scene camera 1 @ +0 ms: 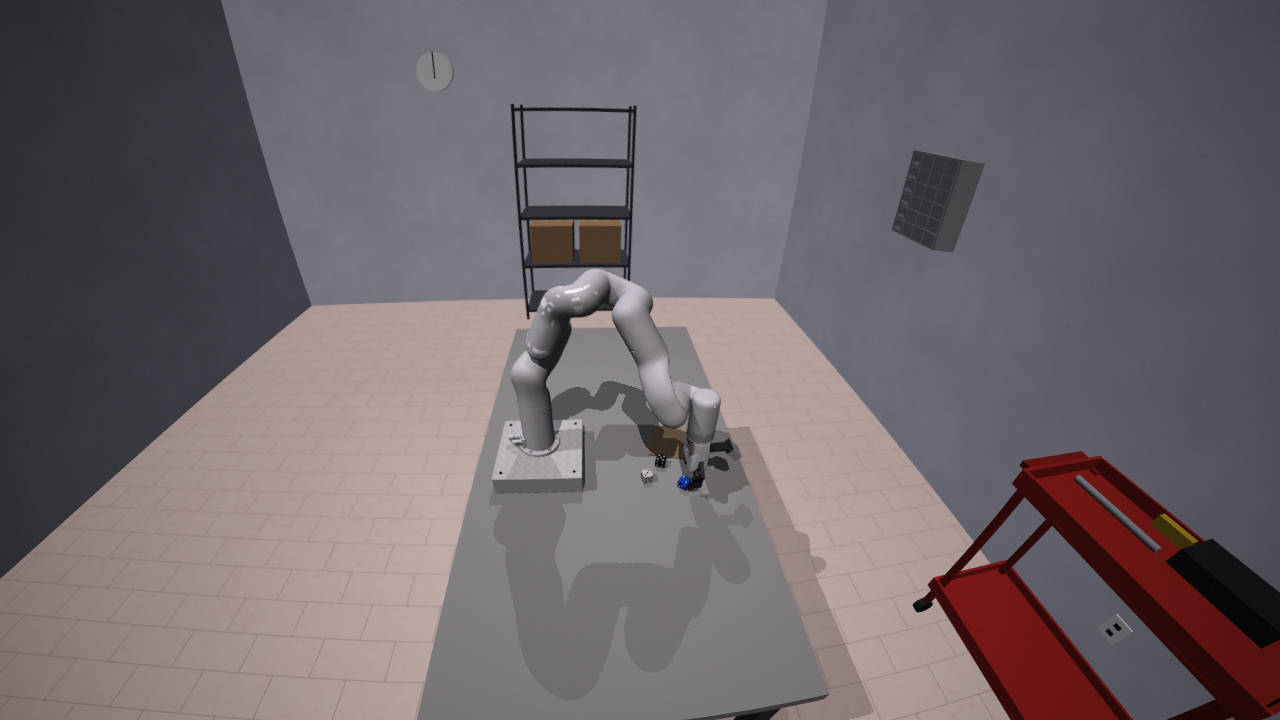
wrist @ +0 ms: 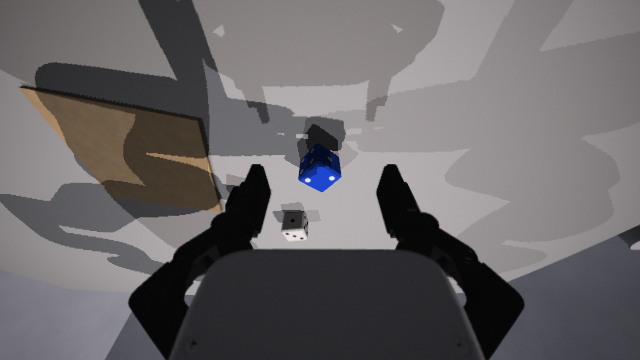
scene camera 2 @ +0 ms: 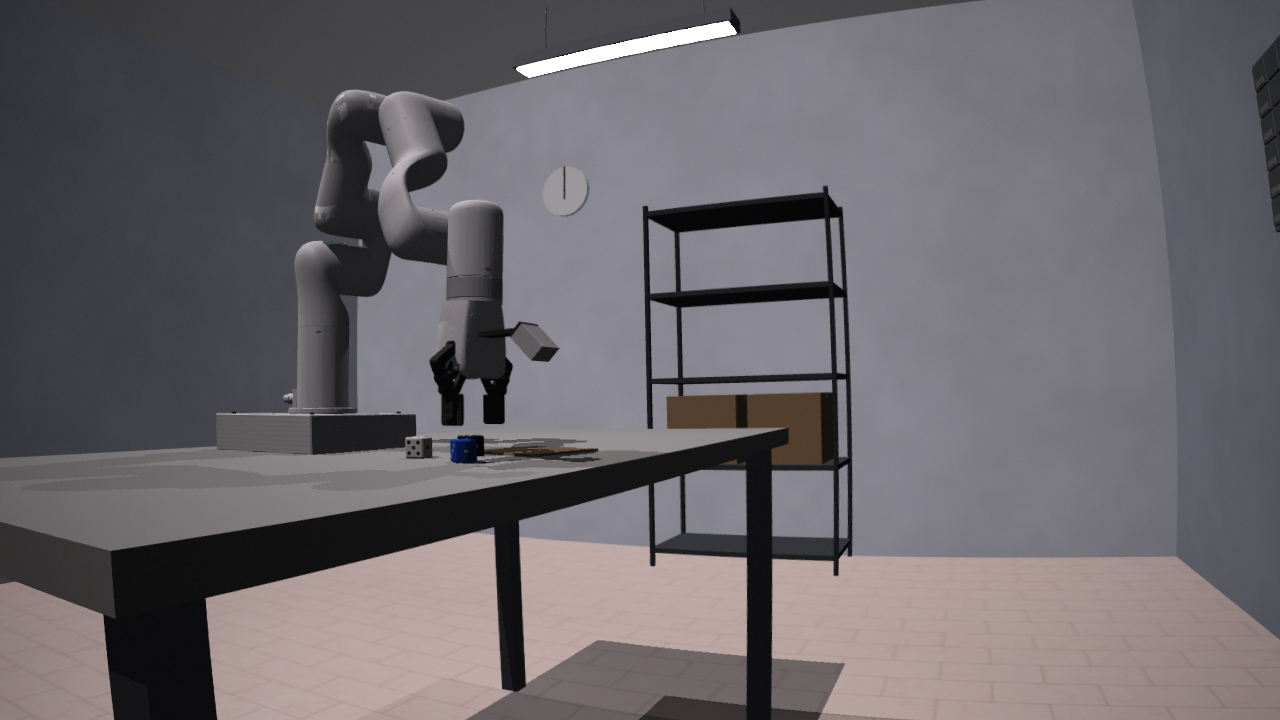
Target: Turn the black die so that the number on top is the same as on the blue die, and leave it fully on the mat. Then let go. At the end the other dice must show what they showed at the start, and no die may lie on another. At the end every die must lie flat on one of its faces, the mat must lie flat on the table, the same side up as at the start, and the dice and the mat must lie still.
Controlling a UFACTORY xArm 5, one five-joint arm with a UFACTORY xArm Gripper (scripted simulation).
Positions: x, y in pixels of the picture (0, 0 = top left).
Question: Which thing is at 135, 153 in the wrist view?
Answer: A mat.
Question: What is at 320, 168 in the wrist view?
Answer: A blue die.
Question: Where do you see a mat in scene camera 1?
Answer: At 665, 441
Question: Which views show my gripper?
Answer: Scene camera 1, the wrist view and scene camera 2: all of them.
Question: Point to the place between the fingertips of my gripper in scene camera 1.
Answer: At 692, 475
